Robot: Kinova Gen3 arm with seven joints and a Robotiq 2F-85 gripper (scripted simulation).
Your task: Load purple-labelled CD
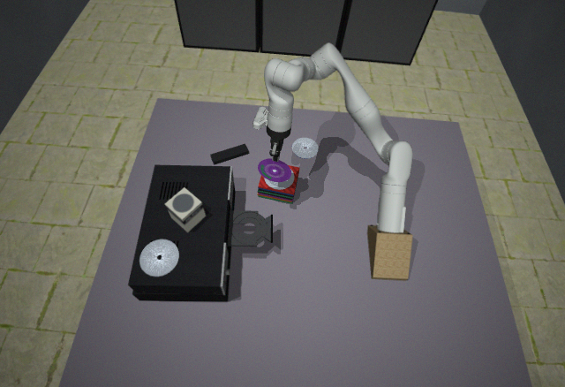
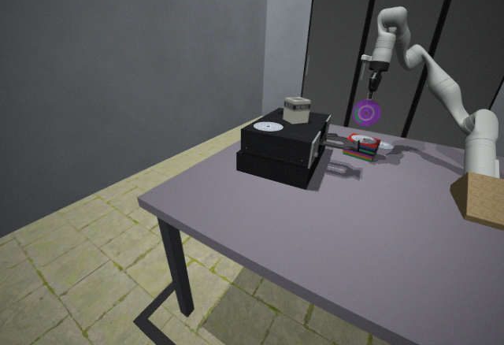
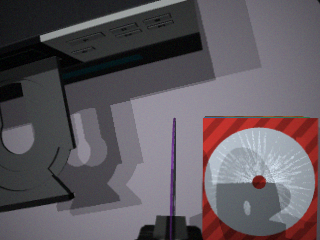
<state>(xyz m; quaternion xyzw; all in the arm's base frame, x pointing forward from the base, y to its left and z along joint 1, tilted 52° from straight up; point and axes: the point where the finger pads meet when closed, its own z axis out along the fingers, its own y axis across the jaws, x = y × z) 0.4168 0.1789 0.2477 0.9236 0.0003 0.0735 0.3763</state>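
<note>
The purple-labelled CD lies 80 mm below my hand and 10 mm to the left of it. The rest, counted from my hand: black remote: 300 mm below, 220 mm ahead, 190 mm to the right; then beige box: 260 mm ahead, 210 mm to the left, 70 mm below.
</note>
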